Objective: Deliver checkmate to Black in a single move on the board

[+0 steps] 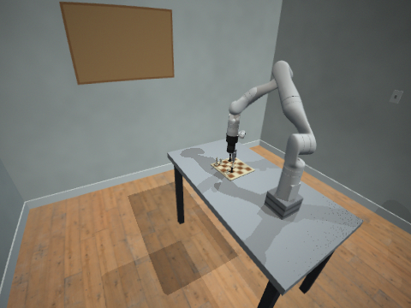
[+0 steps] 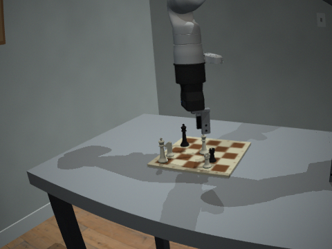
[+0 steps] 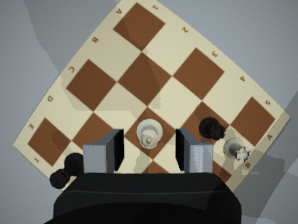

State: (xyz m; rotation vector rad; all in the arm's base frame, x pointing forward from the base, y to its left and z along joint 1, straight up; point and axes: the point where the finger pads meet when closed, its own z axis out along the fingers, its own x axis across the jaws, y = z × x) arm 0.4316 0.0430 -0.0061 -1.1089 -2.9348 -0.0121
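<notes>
Now: hand 5 cm above the white piece. Round my hand: black rook (5 cm behind, 4 cm to the left, 6 cm below); chessboard (8 cm below); black king (8 cm ahead, 3 cm to the right, 5 cm below).
</notes>
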